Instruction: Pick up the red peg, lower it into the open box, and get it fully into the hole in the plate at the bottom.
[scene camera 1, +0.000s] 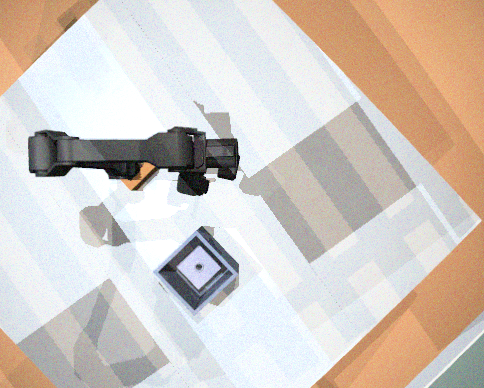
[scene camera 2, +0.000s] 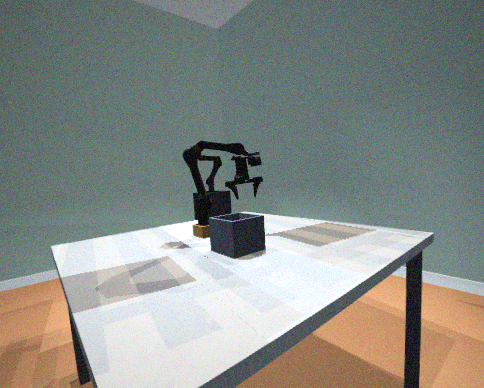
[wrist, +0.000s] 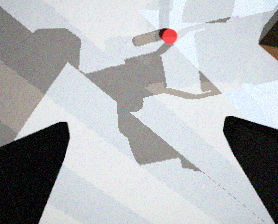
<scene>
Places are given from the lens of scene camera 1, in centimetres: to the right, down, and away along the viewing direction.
my gripper (scene camera 1: 204, 162): -9, -8, 91
plate (scene camera 1: 198, 276): -12, 23, 103
</scene>
